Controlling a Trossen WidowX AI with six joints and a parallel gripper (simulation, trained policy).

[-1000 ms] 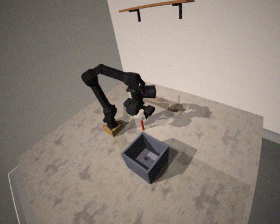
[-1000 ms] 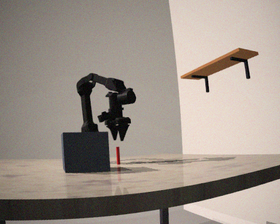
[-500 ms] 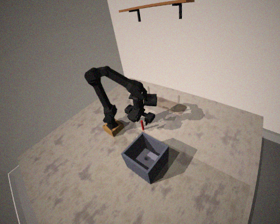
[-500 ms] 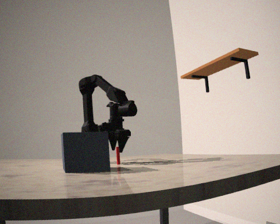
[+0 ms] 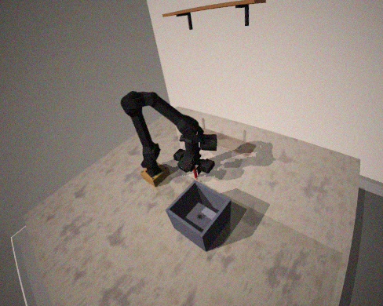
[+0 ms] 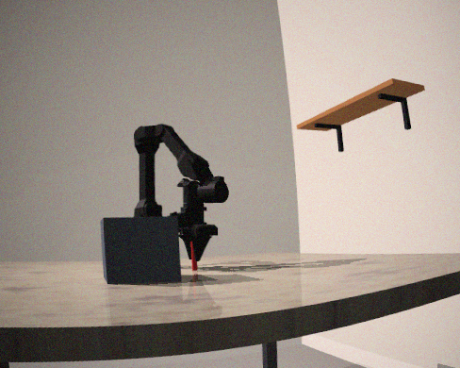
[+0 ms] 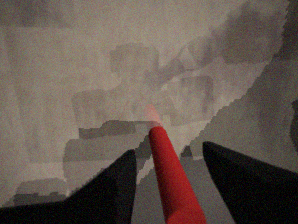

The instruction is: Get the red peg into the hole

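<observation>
Right now my gripper tip is 21 cm short of the grey plate, 15 cm to the left of it and 2 cm below it. Round my gripper tip: red peg 1 cm above.
</observation>
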